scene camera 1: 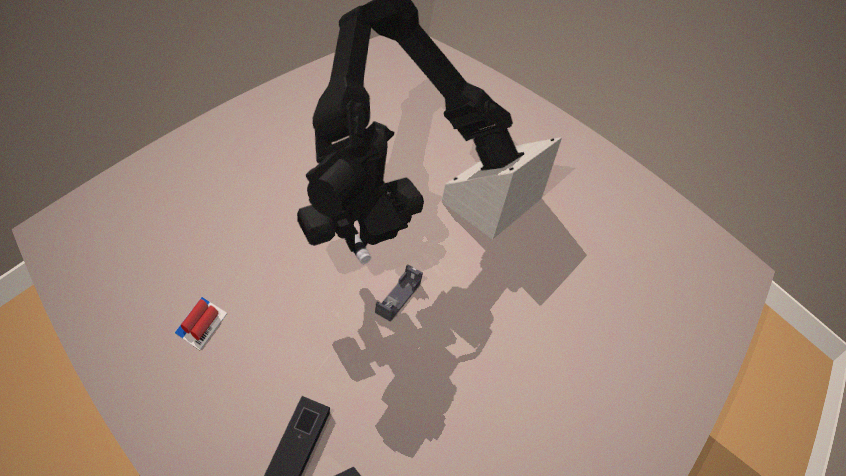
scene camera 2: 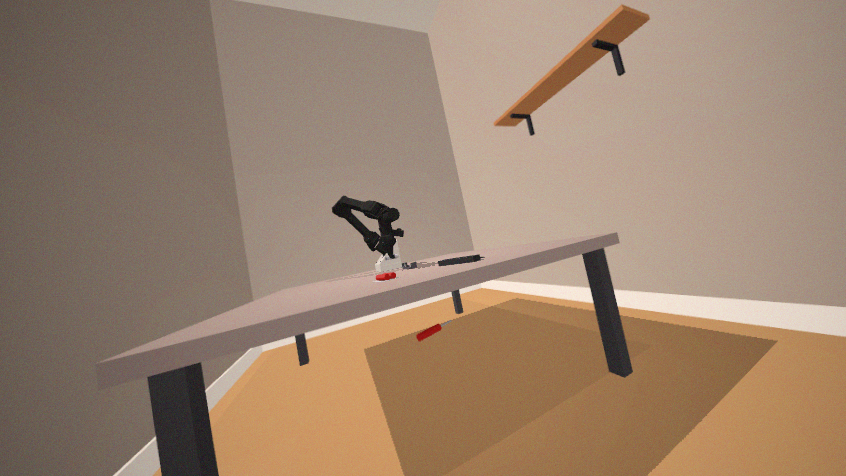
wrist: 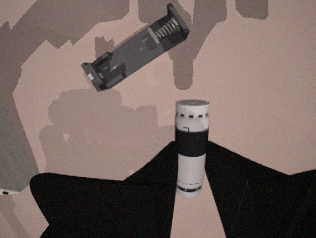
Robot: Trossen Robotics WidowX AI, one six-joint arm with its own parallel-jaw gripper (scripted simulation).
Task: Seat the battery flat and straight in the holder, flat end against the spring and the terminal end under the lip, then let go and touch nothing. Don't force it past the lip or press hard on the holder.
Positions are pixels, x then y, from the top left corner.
Labels:
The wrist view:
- my gripper: 189, 147
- battery: 191, 118, held by my gripper

